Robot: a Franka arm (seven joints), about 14 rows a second.
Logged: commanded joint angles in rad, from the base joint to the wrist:
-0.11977 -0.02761 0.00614 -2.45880 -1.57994 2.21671 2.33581
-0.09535 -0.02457 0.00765 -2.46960 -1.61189 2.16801 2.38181
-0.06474 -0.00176 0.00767 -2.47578 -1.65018 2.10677 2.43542
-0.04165 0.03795 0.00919 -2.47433 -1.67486 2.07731 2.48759
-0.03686 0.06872 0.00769 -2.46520 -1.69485 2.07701 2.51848
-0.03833 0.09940 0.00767 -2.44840 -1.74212 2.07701 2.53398
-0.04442 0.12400 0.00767 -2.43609 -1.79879 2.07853 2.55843
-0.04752 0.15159 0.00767 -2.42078 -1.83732 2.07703 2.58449
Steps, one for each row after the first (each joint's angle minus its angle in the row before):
0.02442 0.00304 0.00151 -0.01080 -0.03195 -0.04870 0.04600
0.03061 0.02281 0.00002 -0.00618 -0.03829 -0.06124 0.05361
0.02309 0.03971 0.00152 0.00145 -0.02468 -0.02946 0.05217
0.00479 0.03077 -0.00150 0.00913 -0.01999 -0.00030 0.03089
-0.00147 0.03068 -0.00002 0.01680 -0.04727 0.00000 0.01550
-0.00609 0.02460 0.00000 0.01231 -0.05667 0.00152 0.02445
-0.00310 0.02759 0.00000 0.01531 -0.03853 -0.00150 0.02606

